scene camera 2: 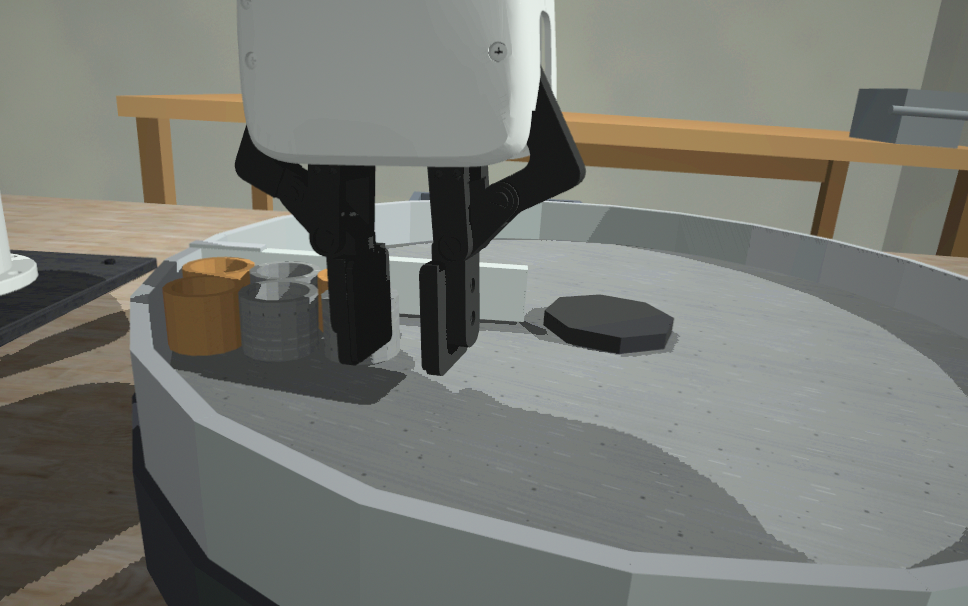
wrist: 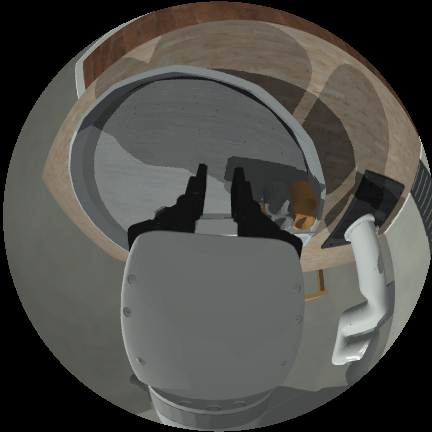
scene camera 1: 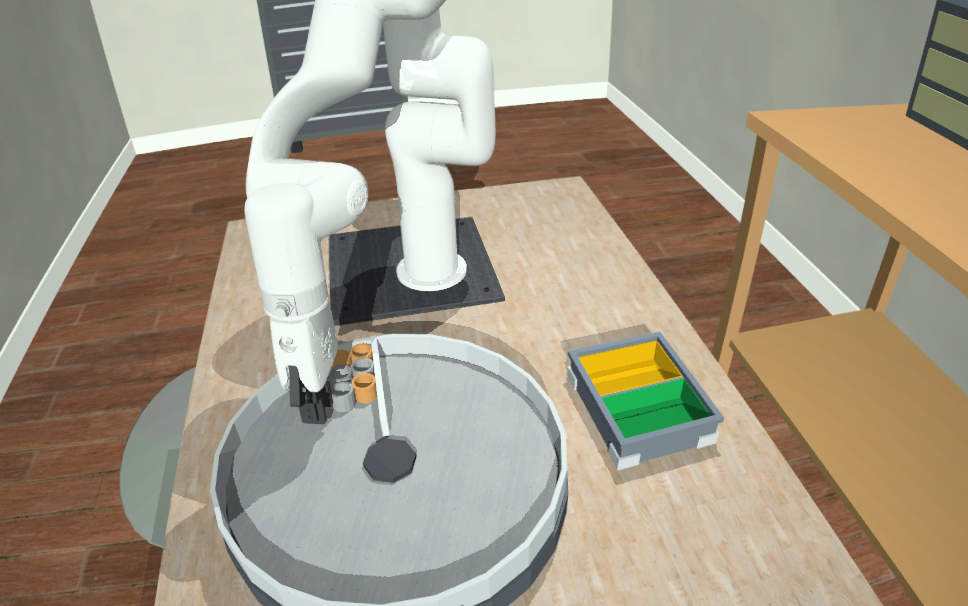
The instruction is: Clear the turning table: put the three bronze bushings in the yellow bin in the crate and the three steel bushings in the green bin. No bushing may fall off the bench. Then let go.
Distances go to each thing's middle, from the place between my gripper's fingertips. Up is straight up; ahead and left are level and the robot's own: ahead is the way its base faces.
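Turning table (scene camera 2: 656, 401): 20 mm below my hand, 120 mm ahead of it, 60 mm to the left of it. Crate (scene camera 1: 645, 402): 40 mm below my hand, 420 mm to the left, 100 mm ahead. Going by their middles, the turning table is the nearest to my hand of the things named here.
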